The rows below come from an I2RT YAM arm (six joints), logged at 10 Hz.
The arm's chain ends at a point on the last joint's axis. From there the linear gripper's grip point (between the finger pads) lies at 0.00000 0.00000 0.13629 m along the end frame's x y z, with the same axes.
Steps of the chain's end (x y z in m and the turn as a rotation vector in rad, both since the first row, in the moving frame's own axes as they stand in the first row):
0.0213, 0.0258, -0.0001, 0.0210, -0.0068, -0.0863
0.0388, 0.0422, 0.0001, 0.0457, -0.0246, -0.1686
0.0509, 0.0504, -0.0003, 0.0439, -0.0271, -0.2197
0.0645, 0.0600, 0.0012, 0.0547, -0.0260, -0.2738
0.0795, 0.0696, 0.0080, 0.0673, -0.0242, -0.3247
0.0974, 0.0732, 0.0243, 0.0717, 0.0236, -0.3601
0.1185, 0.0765, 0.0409, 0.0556, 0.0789, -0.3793
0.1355, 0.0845, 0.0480, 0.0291, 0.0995, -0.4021
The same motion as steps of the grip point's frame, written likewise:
0.0203, 0.0230, -0.0001, 0.0210, -0.0068, -0.0863
0.0349, 0.0363, -0.0001, 0.0457, -0.0246, -0.1686
0.0466, 0.0449, -0.0005, 0.0439, -0.0271, -0.2197
0.0600, 0.0531, 0.0010, 0.0547, -0.0260, -0.2738
0.0748, 0.0611, 0.0077, 0.0673, -0.0242, -0.3247
0.0988, 0.0631, 0.0239, 0.0717, 0.0236, -0.3601
0.1276, 0.0671, 0.0403, 0.0556, 0.0789, -0.3793
0.1479, 0.0780, 0.0473, 0.0291, 0.0995, -0.4021

